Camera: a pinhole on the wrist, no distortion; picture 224 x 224 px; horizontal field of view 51.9 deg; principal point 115.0 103.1 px. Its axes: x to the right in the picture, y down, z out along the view. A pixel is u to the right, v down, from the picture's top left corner.
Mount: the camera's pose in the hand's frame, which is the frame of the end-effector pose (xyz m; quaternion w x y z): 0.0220 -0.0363 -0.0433 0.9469 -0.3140 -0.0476 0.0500
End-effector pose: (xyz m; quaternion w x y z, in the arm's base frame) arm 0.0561 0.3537 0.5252 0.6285 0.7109 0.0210 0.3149
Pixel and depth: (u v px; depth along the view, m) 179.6 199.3 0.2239
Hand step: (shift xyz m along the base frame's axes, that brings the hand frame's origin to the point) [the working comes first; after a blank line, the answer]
In the camera's frame: 0.0628 0.0936 0.2239

0.0149 -0.0887 0.1822
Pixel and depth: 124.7 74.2 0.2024
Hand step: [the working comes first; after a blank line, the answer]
In the camera's frame: 0.0085 -0.0254 0.2024

0.0462 -0.1281 0.0595
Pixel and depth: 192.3 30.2 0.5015
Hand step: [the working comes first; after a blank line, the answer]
In the camera's frame: 0.1684 -0.1589 0.5015

0.2735 -0.3802 0.1923
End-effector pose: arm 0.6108 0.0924 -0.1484 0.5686 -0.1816 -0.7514 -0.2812
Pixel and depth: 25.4 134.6 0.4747
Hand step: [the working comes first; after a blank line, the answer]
In the camera's frame: -0.1848 0.0650 0.4747

0.0106 0.4017 -0.2102
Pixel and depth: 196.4 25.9 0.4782
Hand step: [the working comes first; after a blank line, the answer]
In the camera's frame: 0.1691 -0.1604 0.4782

-0.2929 0.3808 0.0789
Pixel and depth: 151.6 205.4 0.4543
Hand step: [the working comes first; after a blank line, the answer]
In the camera's frame: 0.0722 0.2019 0.4543

0.0785 0.4380 0.0714
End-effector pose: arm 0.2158 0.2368 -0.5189 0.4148 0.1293 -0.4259 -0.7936
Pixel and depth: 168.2 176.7 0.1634
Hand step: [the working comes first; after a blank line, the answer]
In the camera's frame: 0.0378 0.0523 0.1634

0.0035 -0.0260 0.1238
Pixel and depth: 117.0 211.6 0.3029
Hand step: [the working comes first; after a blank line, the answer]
In the camera's frame: 0.0026 0.1428 0.3029

0.0909 0.0056 0.2661
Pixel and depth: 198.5 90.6 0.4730
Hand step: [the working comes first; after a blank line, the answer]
In the camera's frame: 0.1716 -0.0257 0.4730

-0.1521 0.0286 0.4282
